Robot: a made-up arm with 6 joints. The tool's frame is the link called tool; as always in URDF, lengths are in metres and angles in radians. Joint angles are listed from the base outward. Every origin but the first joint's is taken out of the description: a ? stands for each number. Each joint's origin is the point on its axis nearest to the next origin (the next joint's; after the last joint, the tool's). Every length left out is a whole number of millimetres.
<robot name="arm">
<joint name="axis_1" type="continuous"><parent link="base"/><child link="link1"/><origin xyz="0.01 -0.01 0.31" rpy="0 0 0"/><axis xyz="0 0 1"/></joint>
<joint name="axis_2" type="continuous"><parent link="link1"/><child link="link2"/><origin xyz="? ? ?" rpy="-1.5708 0 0"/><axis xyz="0 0 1"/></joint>
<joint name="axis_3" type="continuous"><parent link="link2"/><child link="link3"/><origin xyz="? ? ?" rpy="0 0 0"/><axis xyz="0 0 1"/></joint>
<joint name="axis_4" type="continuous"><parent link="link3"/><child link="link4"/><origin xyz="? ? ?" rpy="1.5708 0 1.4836"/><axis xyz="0 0 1"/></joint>
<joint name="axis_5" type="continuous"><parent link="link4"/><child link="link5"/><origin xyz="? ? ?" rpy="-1.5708 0 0"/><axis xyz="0 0 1"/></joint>
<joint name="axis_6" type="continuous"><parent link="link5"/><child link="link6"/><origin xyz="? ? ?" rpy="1.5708 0 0"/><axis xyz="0 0 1"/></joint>
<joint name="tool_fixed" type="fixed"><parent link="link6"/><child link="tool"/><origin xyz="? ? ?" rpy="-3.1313 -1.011 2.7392"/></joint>
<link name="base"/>
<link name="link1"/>
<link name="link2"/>
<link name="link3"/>
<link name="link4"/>
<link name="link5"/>
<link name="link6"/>
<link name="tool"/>
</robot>
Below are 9 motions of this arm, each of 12 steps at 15 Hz.
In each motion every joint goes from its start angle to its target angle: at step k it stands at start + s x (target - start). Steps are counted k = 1, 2, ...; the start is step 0. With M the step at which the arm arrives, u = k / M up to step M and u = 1 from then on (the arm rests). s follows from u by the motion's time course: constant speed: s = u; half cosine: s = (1 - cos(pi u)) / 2; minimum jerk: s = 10 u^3 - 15 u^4 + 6 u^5.
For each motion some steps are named. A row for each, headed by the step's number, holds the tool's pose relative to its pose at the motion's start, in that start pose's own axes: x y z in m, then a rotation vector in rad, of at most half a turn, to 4 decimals.
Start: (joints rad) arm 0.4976 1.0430 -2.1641 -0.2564 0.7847 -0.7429
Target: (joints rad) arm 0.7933 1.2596 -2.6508 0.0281 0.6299 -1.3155
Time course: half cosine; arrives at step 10
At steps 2, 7, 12:
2: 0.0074 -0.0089 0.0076 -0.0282 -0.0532 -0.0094
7: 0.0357 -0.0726 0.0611 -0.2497 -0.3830 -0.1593
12: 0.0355 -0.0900 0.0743 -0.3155 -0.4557 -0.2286

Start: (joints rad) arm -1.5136 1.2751 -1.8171 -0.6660 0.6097 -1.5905
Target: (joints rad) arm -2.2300 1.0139 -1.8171 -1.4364 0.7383 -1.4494
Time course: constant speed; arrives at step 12
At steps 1, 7, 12:
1: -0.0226 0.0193 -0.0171 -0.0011 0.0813 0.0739
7: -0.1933 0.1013 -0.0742 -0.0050 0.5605 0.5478
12: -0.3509 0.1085 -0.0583 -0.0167 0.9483 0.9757

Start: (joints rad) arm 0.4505 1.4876 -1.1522 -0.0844 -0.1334 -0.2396
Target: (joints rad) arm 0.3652 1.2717 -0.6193 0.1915 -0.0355 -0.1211
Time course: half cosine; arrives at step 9
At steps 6, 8, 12:
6: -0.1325 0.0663 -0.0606 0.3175 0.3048 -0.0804
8: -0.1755 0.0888 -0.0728 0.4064 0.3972 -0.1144
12: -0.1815 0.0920 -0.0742 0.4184 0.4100 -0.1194

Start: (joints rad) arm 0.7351 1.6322 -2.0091 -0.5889 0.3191 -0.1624
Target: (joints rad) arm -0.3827 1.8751 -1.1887 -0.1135 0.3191 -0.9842
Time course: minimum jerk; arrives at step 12
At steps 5, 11, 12:
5: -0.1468 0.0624 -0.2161 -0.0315 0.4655 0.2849
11: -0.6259 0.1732 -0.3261 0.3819 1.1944 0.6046
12: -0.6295 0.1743 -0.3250 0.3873 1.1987 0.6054

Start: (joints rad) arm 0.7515 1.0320 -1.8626 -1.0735 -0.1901 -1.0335
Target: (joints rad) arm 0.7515 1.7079 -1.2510 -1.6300 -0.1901 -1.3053
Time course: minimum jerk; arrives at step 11
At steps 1, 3, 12:
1: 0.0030 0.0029 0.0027 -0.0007 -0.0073 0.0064
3: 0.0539 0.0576 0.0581 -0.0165 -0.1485 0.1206
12: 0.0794 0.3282 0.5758 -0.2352 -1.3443 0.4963

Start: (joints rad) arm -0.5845 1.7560 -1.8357 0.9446 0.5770 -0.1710
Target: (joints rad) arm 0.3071 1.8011 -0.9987 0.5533 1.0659 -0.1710
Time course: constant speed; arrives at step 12
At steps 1, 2, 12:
1: -0.0067 0.0252 -0.0545 0.0212 0.1349 0.0526
2: -0.0201 0.0517 -0.1065 0.0377 0.2707 0.1083
12: -0.3998 0.2141 -0.3723 -0.1105 1.6451 0.7456

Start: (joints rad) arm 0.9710 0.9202 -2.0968 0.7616 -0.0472 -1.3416
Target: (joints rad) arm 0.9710 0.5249 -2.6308 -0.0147 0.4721 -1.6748
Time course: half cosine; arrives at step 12
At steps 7, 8, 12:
7: -0.0062 -0.2129 0.2148 -0.7351 -0.1705 0.1626
8: -0.0243 -0.2493 0.2548 -0.8774 -0.1470 0.1794
12: -0.0776 -0.3193 0.3338 -1.1522 -0.0399 0.1989

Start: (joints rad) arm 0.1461 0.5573 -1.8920 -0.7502 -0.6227 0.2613
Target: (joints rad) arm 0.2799 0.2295 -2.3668 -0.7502 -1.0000 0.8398
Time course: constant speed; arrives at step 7
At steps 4, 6, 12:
4: 0.0569 -0.1831 0.1912 -0.0074 -0.5550 -0.3160
6: 0.0433 -0.2564 0.3043 -0.0170 -0.8480 -0.3857
12: 0.0268 -0.2859 0.3623 -0.0261 -0.9936 -0.3959

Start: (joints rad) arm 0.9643 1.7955 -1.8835 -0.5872 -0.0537 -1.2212
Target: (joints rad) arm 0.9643 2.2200 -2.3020 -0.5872 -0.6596 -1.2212
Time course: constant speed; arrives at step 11
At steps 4, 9, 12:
4: 0.0325 -0.0135 -0.0020 -0.1157 0.0084 -0.1852
9: 0.0602 -0.0190 0.0096 -0.2601 0.0190 -0.4168
12: 0.0671 -0.0173 0.0184 -0.3177 0.0233 -0.5095

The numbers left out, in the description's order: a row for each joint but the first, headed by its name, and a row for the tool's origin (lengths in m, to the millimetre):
axis_2: 0.01 -0.06 0
axis_3: -0.32 -0.04 0
axis_4: 0.29 -0.019 0
axis_5: -0.001 0 0
axis_6: -0.025 -0.182 0
tool: 0.011 -0.01 0

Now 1 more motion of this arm.
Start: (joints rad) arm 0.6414 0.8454 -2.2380 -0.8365 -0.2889 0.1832
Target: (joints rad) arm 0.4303 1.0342 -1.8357 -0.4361 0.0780 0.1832
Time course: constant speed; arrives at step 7
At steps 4, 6, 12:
4: -0.0987 0.1547 -0.0901 0.2706 0.4340 0.1541
6: -0.1758 0.2202 -0.1180 0.3817 0.6792 0.2257
12: -0.2195 0.2483 -0.1263 0.4314 0.8078 0.2584

